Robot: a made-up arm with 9 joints. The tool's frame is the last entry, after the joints. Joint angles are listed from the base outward. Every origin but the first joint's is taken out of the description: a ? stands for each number. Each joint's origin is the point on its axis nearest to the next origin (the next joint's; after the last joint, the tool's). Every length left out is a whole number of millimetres.
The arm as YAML. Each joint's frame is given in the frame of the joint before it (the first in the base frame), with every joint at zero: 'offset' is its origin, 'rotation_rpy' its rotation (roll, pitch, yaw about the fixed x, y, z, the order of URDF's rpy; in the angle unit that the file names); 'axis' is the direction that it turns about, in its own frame. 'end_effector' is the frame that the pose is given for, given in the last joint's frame.
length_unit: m
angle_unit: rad
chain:
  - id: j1
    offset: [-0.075, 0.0, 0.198]
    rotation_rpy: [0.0, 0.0, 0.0]
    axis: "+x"
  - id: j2
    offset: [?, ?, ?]
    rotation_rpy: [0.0, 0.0, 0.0]
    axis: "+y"
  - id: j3
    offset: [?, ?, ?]
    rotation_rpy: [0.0, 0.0, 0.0]
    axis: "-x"
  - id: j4
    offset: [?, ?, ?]
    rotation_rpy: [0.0, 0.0, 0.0]
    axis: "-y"
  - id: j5
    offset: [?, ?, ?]
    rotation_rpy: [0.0, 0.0, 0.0]
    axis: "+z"
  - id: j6
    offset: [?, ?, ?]
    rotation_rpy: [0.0, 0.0, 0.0]
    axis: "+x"
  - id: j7
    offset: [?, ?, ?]
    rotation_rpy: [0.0, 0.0, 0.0]
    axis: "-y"
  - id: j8
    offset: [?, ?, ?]
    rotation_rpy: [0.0, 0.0, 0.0]
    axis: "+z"
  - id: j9
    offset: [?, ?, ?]
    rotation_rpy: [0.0, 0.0, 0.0]
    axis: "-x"
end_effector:
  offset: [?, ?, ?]
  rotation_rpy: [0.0, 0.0, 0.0]
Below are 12 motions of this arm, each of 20 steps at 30 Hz.
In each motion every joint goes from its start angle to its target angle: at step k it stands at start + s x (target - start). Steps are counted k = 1, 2, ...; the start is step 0. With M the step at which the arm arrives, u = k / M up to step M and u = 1 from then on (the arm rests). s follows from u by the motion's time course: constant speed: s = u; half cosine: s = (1 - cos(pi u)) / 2; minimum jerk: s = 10 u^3 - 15 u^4 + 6 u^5.
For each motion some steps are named. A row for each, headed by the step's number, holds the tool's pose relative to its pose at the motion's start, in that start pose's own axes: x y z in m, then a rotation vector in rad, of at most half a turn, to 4 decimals.
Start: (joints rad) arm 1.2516 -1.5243 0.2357 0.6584 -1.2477 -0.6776 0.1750 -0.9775 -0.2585
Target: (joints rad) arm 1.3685 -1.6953 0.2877 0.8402 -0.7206 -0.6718 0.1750 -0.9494 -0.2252
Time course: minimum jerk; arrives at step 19
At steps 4, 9, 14, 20:
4: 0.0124 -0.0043 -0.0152 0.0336 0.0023 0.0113
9: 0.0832 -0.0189 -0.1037 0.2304 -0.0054 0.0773
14: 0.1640 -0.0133 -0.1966 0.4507 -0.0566 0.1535
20: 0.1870 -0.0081 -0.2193 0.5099 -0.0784 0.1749

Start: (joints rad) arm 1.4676 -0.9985 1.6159 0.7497 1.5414 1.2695 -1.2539 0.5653 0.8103
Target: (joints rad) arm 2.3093 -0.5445 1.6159 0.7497 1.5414 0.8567 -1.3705 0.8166 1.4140
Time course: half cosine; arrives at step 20
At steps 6, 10, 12, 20:
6: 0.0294 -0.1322 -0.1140 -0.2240 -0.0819 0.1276
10: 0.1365 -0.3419 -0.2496 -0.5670 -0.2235 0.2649
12: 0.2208 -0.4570 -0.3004 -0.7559 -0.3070 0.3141
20: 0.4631 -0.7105 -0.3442 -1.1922 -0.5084 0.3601

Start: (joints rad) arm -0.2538 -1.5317 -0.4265 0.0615 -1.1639 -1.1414 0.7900 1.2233 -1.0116
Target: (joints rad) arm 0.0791 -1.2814 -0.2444 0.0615 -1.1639 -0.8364 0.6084 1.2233 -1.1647
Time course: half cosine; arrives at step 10
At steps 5, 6, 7, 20:
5: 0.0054 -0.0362 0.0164 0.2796 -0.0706 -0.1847
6: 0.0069 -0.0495 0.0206 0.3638 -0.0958 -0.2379
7: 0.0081 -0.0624 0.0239 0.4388 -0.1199 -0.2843
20: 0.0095 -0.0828 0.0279 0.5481 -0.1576 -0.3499

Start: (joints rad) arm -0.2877 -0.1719 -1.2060 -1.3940 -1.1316 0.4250 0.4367 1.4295 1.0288
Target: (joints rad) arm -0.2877 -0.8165 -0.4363 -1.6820 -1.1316 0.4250 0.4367 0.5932 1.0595
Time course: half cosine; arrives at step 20
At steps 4, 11, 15, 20:
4: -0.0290 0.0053 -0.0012 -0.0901 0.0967 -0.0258
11: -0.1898 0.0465 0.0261 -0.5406 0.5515 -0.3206
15: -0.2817 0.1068 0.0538 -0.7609 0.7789 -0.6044
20: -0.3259 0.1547 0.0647 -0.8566 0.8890 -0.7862

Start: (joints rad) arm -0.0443 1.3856 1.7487 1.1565 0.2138 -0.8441 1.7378 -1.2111 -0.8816
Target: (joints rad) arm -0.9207 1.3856 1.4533 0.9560 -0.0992 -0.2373 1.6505 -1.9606 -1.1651
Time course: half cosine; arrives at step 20
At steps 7, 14, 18, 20:
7: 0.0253 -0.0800 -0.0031 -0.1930 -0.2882 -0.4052
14: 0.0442 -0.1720 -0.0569 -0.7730 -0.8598 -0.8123
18: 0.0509 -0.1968 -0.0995 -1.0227 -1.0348 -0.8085
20: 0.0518 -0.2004 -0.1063 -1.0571 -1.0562 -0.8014

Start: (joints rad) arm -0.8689 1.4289 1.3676 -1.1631 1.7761 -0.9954 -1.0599 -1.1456 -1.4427
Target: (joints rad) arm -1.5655 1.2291 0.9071 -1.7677 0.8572 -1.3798 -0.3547 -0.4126 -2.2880
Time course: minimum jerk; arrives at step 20
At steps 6, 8, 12, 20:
6: -0.1100 0.0176 -0.0577 0.2857 0.1550 -0.1289
8: -0.2074 0.0590 -0.0893 0.5466 0.2873 -0.2528
12: -0.3761 0.2116 -0.0844 1.1246 0.5708 -0.5507
20: -0.4327 0.3597 -0.0239 1.5847 0.8223 -0.8138

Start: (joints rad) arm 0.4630 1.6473 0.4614 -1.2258 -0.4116 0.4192 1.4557 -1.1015 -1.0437
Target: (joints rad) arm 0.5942 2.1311 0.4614 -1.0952 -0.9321 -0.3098 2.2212 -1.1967 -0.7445
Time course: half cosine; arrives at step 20
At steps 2, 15, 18, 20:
2: -0.0003 0.0059 -0.0100 0.0052 0.0098 0.0302
15: -0.1780 0.1719 -0.3453 0.2637 0.5069 0.8968
18: -0.2301 0.1812 -0.3875 0.3053 0.6067 0.9939
20: -0.2412 0.1824 -0.3955 0.3134 0.6275 1.0123

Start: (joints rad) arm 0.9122 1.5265 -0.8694 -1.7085 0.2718 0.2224 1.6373 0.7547 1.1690
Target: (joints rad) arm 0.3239 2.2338 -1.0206 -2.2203 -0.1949 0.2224 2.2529 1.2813 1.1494
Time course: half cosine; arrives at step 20
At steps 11, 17, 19, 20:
11: -0.0131 0.0537 -0.0577 -0.1921 0.1688 -0.0484
17: -0.0325 0.1108 -0.1489 -0.2069 0.1810 -0.0391
19: -0.0356 0.1201 -0.1623 -0.2045 0.1752 -0.0392
20: -0.0360 0.1213 -0.1640 -0.2042 0.1743 -0.0392

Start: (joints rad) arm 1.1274 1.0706 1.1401 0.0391 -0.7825 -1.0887 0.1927 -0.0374 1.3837
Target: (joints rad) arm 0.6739 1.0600 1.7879 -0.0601 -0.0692 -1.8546 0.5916 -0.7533 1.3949
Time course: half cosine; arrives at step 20
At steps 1, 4, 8, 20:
1: -0.0006 -0.0038 -0.0024 -0.0101 0.0010 -0.0071
4: -0.0092 -0.0611 -0.0333 -0.1536 0.0110 -0.1135
8: -0.0377 -0.2296 -0.0851 -0.5183 -0.0175 -0.4381
20: -0.1051 -0.6335 -0.0569 -1.0821 -0.5882 -1.3231

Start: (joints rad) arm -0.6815 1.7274 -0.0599 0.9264 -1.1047 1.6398 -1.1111 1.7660 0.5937
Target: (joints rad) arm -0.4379 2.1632 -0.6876 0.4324 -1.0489 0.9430 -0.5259 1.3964 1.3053
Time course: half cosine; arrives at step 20
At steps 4, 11, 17, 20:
4: -0.0415 -0.0495 0.0007 -0.1548 0.1084 -0.1503
11: -0.2995 -0.1505 0.0946 -0.7616 0.8745 -0.7778
17: -0.4200 -0.0864 0.2150 -0.9300 1.6713 -1.0162
20: -0.4275 -0.0735 0.2326 -0.9254 1.7991 -1.0265

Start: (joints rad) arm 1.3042 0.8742 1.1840 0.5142 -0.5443 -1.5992 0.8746 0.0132 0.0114
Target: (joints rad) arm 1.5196 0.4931 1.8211 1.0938 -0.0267 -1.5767 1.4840 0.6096 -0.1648
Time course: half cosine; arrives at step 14
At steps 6, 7, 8, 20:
6: -0.0681 0.0714 0.0775 -0.3491 -0.3772 0.0686
7: -0.0876 0.0989 0.0966 -0.4765 -0.4634 0.1233
8: -0.1073 0.1291 0.1123 -0.6129 -0.5376 0.1917
20: -0.1787 0.2419 0.1278 -1.1364 -0.6966 0.5188

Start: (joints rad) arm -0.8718 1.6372 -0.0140 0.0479 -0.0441 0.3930 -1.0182 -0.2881 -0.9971
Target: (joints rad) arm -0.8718 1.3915 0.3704 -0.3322 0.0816 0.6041 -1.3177 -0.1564 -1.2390
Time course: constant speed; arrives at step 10
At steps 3, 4, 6, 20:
3: -0.0698 -0.0094 0.0016 -0.0015 0.0630 -0.1048
4: -0.0935 -0.0122 -0.0011 0.0049 0.0804 -0.1431
6: -0.1412 -0.0174 -0.0116 0.0286 0.1099 -0.2234
20: -0.2333 -0.0256 -0.0538 0.1208 0.1518 -0.3898

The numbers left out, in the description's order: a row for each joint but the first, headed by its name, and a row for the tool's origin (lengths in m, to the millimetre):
j2: 0.0 -0.083 0.281
j3: 0.049 0.0 0.301
j4: 0.0 -0.26 0.061
j5: 0.055 0.0 0.023
j6: -0.404 0.002 0.0
j7: 0.0 -0.045 -0.046
j8: -0.002 0.0 -0.043
j9: 0.136 -0.103 0.0
tool: 0.0 -0.021 -0.098

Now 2 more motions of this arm.
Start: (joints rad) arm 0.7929 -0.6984 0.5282 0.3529 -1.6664 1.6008 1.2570 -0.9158 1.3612
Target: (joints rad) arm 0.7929 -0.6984 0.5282 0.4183 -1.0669 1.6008 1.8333 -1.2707 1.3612
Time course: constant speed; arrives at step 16
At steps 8, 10, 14, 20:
8: 0.0213 -0.0204 0.0761 -0.0106 0.2072 -0.0391
10: 0.0278 -0.0198 0.0958 -0.0134 0.2586 -0.0490
14: 0.0414 -0.0119 0.1348 -0.0192 0.3608 -0.0690
20: 0.0485 -0.0045 0.1540 -0.0222 0.4116 -0.0791

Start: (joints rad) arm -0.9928 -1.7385 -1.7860 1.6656 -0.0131 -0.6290 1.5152 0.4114 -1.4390
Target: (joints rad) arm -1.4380 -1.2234 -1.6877 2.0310 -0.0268 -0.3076 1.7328 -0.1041 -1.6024
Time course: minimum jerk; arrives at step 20
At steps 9, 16, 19, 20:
9: -0.0362 0.0640 0.0323 0.0679 -0.1214 0.1299
16: -0.1016 0.1348 0.1209 0.3162 -0.3215 0.3411
19: -0.1092 0.1399 0.1334 0.3529 -0.3466 0.3624
20: -0.1093 0.1400 0.1337 0.3537 -0.3471 0.3628

